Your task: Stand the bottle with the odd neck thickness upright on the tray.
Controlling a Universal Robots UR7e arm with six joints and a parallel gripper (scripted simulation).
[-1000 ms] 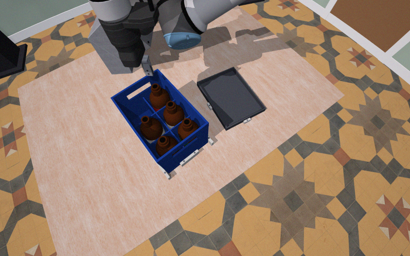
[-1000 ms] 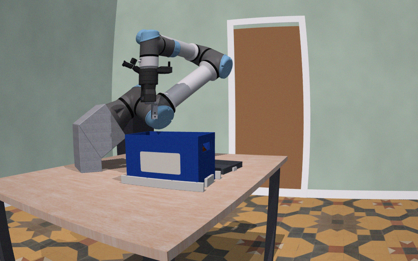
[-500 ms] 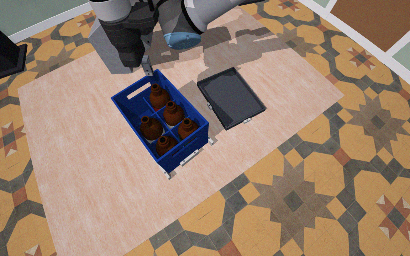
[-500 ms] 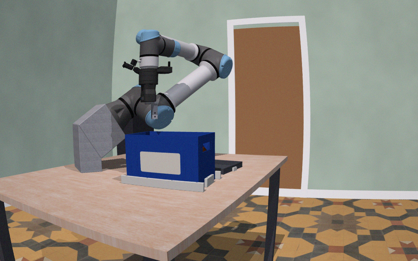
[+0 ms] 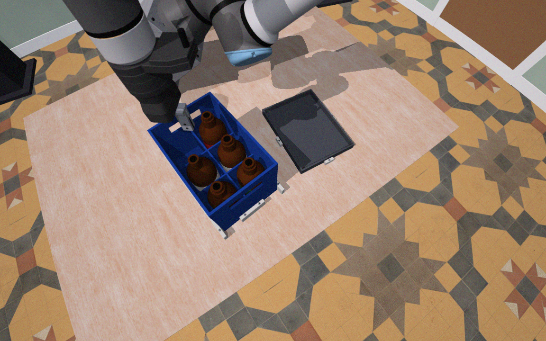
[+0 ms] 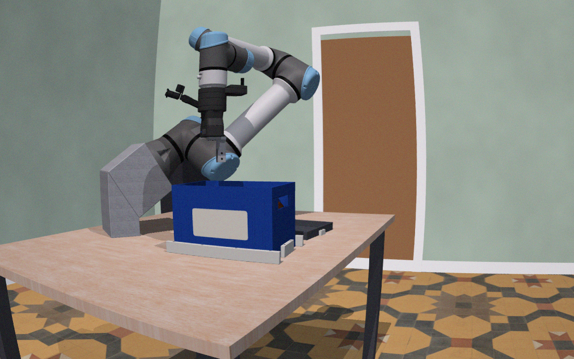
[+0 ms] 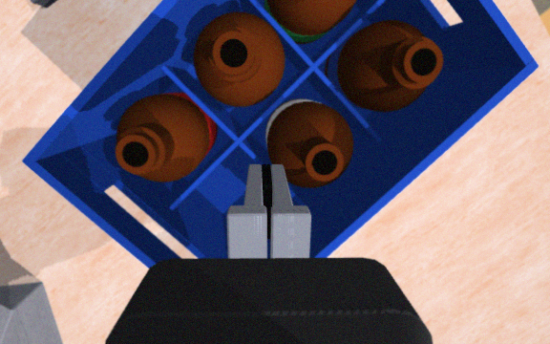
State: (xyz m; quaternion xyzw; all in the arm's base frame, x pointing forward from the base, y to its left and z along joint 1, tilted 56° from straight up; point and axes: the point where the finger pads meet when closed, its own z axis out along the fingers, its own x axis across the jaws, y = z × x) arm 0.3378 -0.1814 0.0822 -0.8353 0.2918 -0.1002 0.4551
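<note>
Right now my hand is 160 mm above the blue crate, 20 mm to the right of it and 20 mm short of it. From my hand the other things lie so: glass bottle 160 mm below, 70 mm behind, 40 mm to the left; dark tray 320 mm to the left, 240 mm below, 30 mm behind.
</note>
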